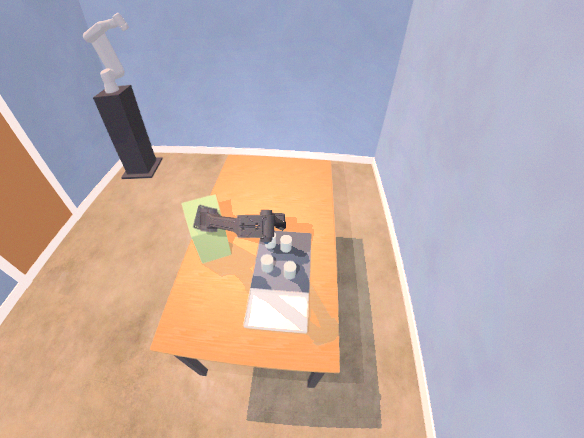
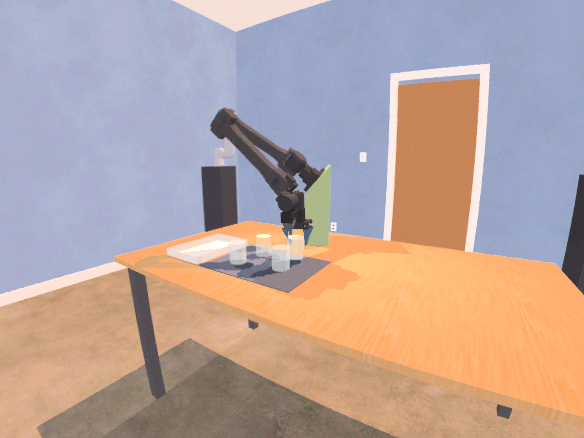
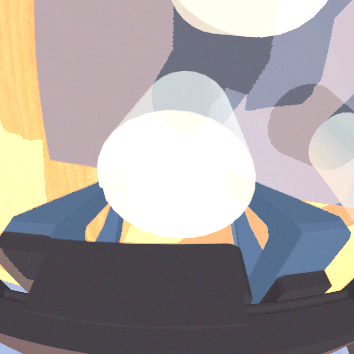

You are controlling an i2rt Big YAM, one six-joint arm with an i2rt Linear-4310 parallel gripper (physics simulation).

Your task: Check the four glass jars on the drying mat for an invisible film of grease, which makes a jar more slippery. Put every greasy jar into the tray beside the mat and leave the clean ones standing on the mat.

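Pixels of known places: gripper, between the fingertips: (image 2: 298,245) (image 3: 176,177); arm's base, origin of its link: (image 1: 204,218) (image 2: 315,180).
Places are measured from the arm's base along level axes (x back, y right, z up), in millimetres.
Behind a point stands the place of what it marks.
Four pale glass jars stand at the dark drying mat (image 1: 304,286) {y 229, x -505, z -291 mm} (image 2: 300,277) {y -127, x -461, z -291 mm} (image 3: 100,75) {y -109, x -349, z -291 mm}. My gripper (image 2: 298,242) {y -47, x -302, z -232 mm} (image 3: 176,177) {y -47, x -302, z -232 mm} points down with its blue fingers on both sides of one jar (image 1: 270,243) {y -14, x -326, z -228 mm} (image 2: 296,251) {y -62, x -353, z -241 mm} (image 3: 175,172) {y -48, x -334, z -193 mm}, near the mat's corner, and is shut on it. The jar is upright; whether its base touches the mat is unclear. A second jar (image 1: 286,244) {y 4, x -416, z -216 mm} (image 2: 281,260) {y -46, x -442, z -249 mm} (image 3: 255,17) {y -24, x -390, z -210 mm} is on its far side from the arm. A third (image 1: 267,264) {y 136, x -312, z -213 mm} (image 2: 263,246) {y 91, x -338, z -245 mm} (image 3: 336,145) {y 77, x -322, z -260 mm} and a fourth (image 1: 290,270) {y 177, x -431, z -211 mm} (image 2: 238,253) {y 130, x -454, z -246 mm} stand nearer the white tray (image 1: 277,330) {y 467, x -360, z -280 mm} (image 2: 216,254) {y 270, x -419, z -282 mm}. No grease is visible.
The tray adjoins one end of the mat on the wooden table (image 1: 210,320) {y 411, x -32, z -294 mm} (image 2: 425,310) {y -521, x -524, z -294 mm}. A green panel (image 1: 215,251) {y 43, x -23, z -222 mm} (image 2: 320,215) {y -54, x -73, z -152 mm} stands by the arm's base. Another, pale arm (image 1: 105,50) stands on a dark pedestal (image 1: 127,130) away from the table.
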